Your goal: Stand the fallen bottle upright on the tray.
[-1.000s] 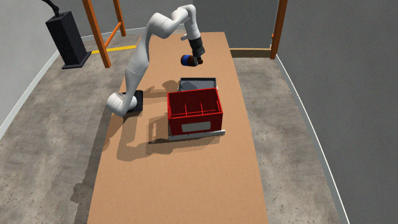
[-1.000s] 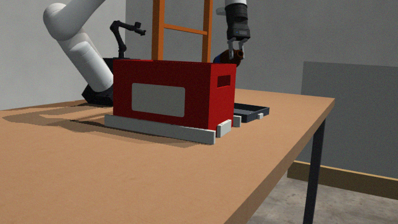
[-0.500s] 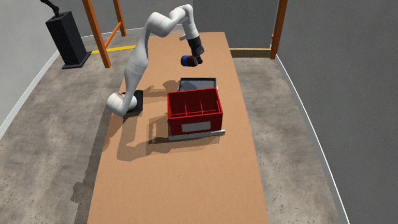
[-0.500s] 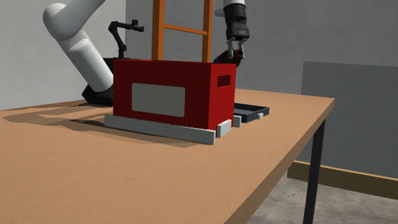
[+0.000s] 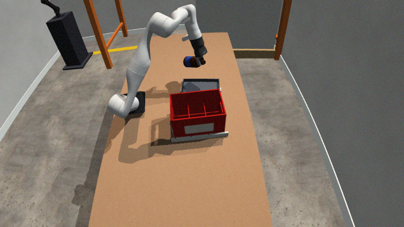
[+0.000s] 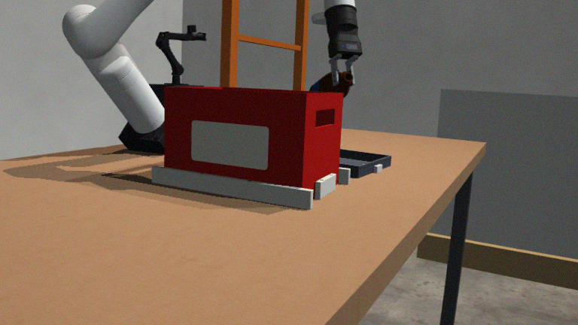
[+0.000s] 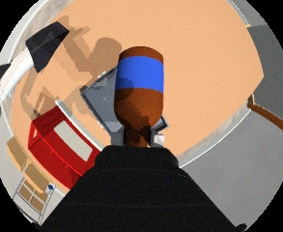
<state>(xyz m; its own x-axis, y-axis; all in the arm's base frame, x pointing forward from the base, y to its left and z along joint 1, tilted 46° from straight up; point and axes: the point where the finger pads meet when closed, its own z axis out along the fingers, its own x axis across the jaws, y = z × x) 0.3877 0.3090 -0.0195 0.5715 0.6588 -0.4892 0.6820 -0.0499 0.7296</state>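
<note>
The brown bottle lies 40 mm behind my hand, 30 mm to the left of it and 20 mm below it. From my hand the other things lie so: dark grey tray 190 mm below, 50 mm to the right, 10 mm behind; red crate 330 mm to the right, 120 mm below, 20 mm behind.
</note>
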